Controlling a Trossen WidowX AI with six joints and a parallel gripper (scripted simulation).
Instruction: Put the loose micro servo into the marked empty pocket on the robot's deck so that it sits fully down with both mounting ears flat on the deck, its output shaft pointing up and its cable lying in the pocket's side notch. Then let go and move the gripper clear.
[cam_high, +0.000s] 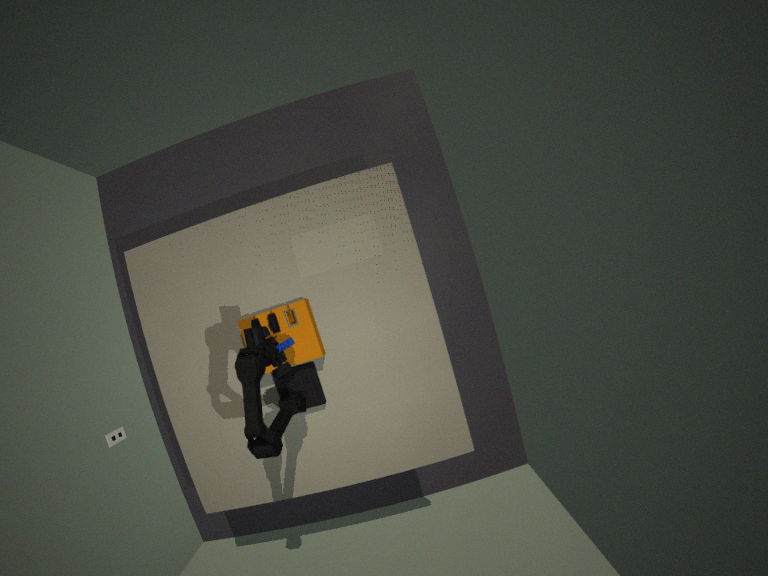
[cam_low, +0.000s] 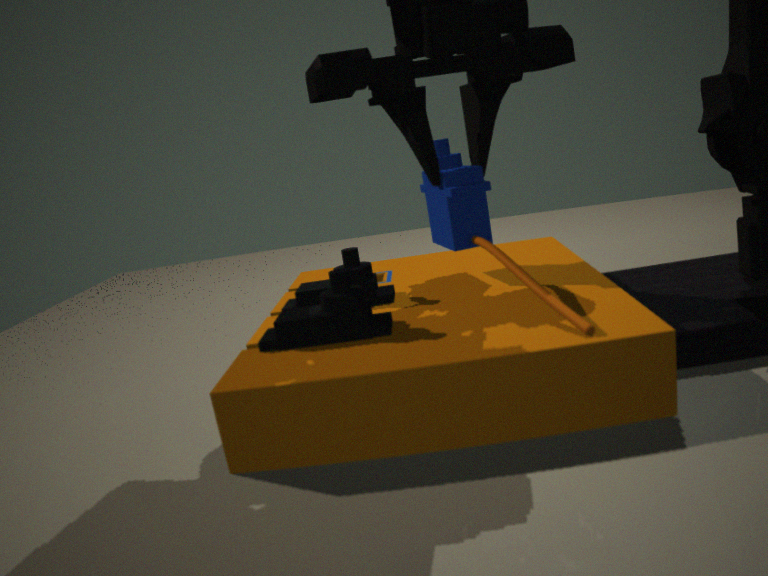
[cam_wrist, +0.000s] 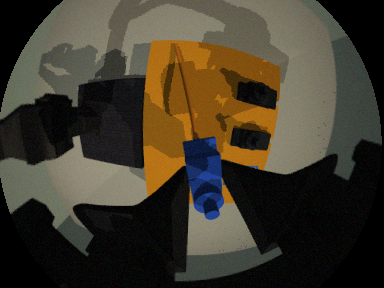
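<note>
The orange deck lies 100 mm below my gripper tip, 20 mm to the left of it and 10 mm behind it.
</note>
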